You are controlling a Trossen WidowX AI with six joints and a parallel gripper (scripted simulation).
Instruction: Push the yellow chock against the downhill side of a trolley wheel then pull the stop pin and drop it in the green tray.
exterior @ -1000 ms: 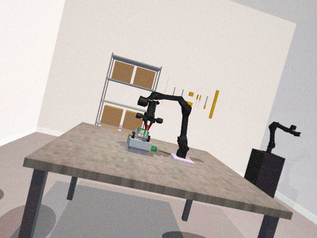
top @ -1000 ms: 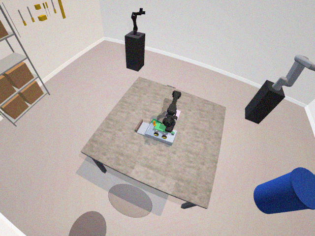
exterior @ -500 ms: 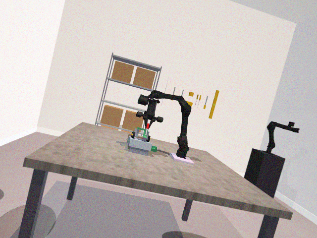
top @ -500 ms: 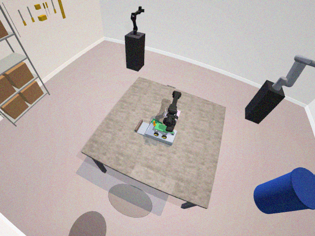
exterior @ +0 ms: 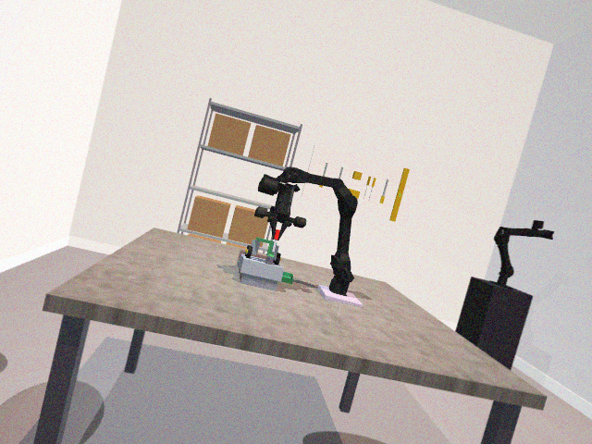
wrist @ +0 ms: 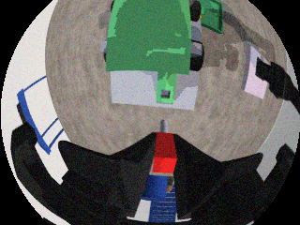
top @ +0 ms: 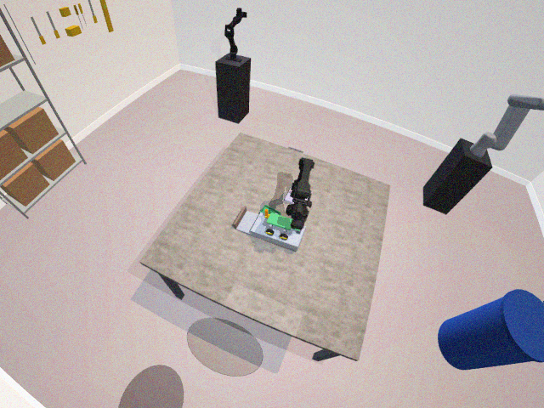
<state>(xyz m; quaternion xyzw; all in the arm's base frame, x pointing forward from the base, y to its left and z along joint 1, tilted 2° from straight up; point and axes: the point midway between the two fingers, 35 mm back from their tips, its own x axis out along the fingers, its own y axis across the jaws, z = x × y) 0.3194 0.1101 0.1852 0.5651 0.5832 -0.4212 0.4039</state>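
Now: gripper tip 220 mm to the left of the green tray, 190 mm above it and 100 mm past it. Also, from my gripper tip: red-headed stop pin: right at my gripper tip; then trolley: 120 mm to the right, 70 mm below, 20 mm ahead; then yellow chock: 210 mm to the right, 90 mm below, 30 mm behind.
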